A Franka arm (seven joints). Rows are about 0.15 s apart.
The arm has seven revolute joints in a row. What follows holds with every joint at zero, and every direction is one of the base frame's. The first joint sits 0.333 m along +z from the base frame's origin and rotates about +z. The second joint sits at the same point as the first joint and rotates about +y. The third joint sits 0.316 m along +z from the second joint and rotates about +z. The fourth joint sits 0.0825 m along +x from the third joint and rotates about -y. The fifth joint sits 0.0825 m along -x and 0.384 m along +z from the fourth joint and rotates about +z. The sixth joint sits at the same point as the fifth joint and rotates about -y. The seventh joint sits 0.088 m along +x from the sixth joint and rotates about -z. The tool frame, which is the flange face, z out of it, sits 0.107 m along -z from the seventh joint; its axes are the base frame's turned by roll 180, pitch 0 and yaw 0 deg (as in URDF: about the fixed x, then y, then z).
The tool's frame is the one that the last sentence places.
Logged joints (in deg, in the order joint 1, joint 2, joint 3, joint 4, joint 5, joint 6, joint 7), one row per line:
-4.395 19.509 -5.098 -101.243 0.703 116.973 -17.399
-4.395 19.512 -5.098 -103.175 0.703 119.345 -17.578
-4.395 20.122 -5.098 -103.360 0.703 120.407 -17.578
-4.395 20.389 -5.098 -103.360 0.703 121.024 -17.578
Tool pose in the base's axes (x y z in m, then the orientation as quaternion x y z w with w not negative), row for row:
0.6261 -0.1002 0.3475 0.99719 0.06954 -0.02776 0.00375
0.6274 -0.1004 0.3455 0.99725 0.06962 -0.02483 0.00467
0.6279 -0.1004 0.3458 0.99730 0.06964 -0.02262 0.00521
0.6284 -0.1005 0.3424 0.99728 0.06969 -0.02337 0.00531
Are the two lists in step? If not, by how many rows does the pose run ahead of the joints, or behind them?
The pose runs 2 rows ahead of the joints: the pose in row i belongs to the joints in row i + 2.
